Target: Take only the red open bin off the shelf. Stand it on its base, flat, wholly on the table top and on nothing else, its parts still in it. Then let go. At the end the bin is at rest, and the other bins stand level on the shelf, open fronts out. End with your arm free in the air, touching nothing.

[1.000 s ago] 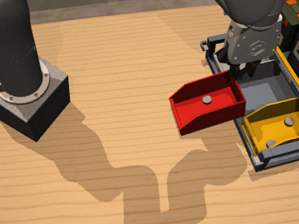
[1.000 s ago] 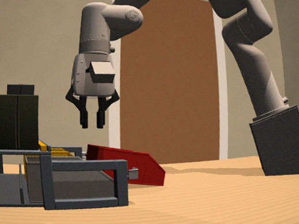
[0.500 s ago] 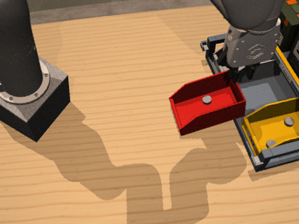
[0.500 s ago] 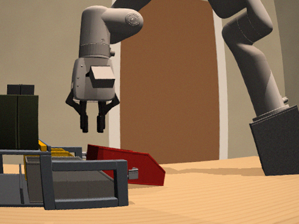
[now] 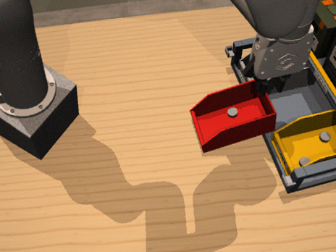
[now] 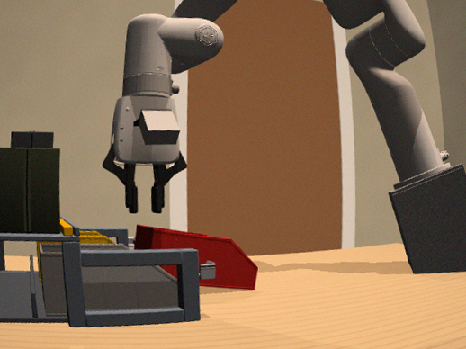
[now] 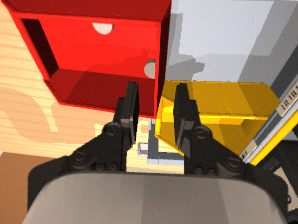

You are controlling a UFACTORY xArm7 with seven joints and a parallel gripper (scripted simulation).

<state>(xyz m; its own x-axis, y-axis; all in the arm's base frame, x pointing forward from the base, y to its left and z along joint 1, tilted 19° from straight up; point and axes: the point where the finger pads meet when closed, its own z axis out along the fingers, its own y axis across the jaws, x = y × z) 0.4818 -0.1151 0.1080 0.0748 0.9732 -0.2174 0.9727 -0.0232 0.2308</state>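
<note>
Right now the red open bin is 9 cm below my hand, 8 cm behind it and 1 cm to the left of it. From my hand the other things lie so: dark box: 19 cm ahead, 10 cm to the left, 1 cm above; yellow open bin: 12 cm to the right, 10 cm below, 8 cm ahead.
</note>
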